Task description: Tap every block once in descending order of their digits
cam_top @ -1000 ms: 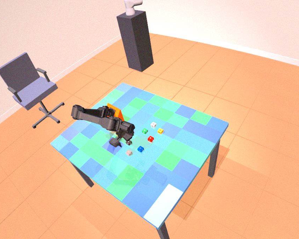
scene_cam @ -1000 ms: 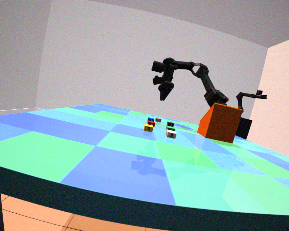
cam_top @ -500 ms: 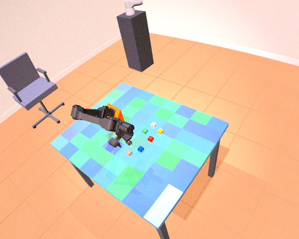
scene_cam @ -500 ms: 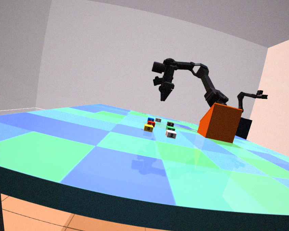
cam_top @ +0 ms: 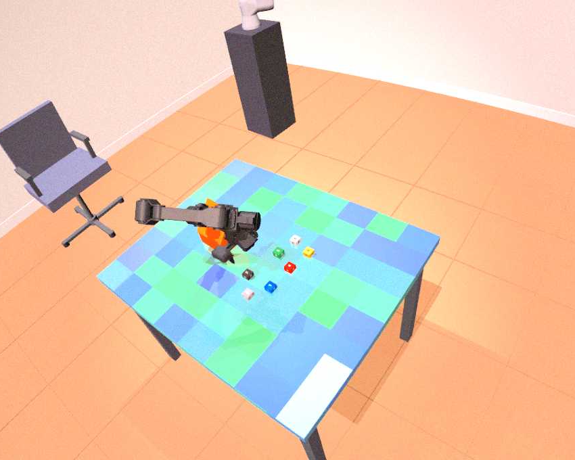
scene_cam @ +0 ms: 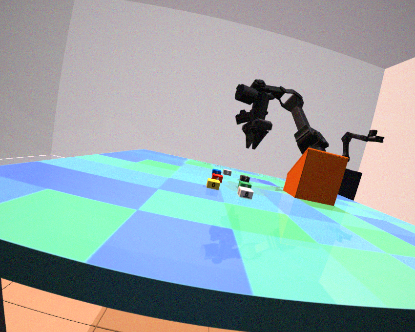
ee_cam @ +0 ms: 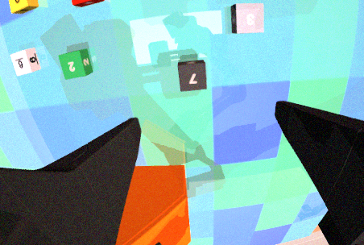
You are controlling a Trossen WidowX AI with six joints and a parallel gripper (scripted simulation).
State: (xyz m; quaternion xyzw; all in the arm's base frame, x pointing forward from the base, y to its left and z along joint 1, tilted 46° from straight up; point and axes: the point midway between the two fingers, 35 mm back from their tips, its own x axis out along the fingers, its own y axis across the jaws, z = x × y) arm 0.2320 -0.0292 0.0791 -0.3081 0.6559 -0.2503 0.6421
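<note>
Right now my gripper tip is 12 cm above the dark grey block and 1 cm past it. Also, from my gripper tip: blue block (12 cm below, 11 cm ahead, 1 cm to the left); then green block (15 cm to the left, 12 cm below, 2 cm ahead); then red block (12 cm to the left, 12 cm below, 11 cm ahead).
</note>
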